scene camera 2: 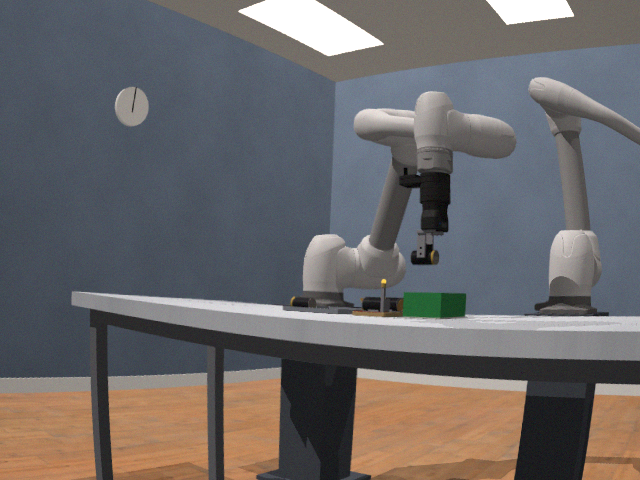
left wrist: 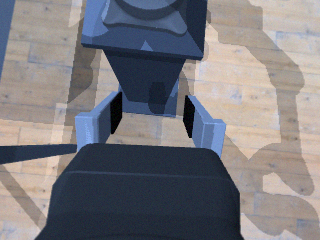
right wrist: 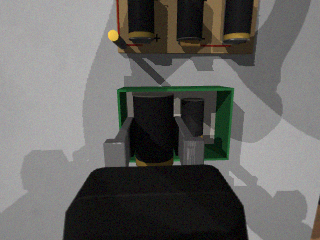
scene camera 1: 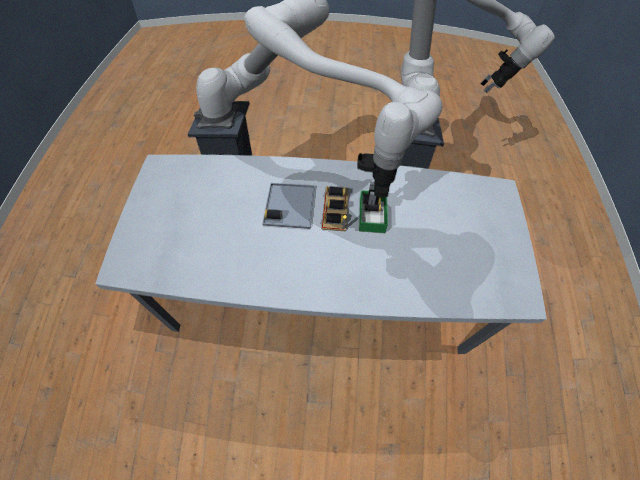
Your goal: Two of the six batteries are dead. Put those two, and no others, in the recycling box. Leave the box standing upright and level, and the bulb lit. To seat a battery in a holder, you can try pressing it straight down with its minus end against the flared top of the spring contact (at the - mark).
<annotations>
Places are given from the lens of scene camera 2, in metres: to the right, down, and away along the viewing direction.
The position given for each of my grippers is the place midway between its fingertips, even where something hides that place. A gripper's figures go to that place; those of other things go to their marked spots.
my right gripper (scene camera 2: 424,258): 0.25, 0.04, 1.40
green recycling box (scene camera 2: 415,305): 0.22, 0.15, 1.35
</annotations>
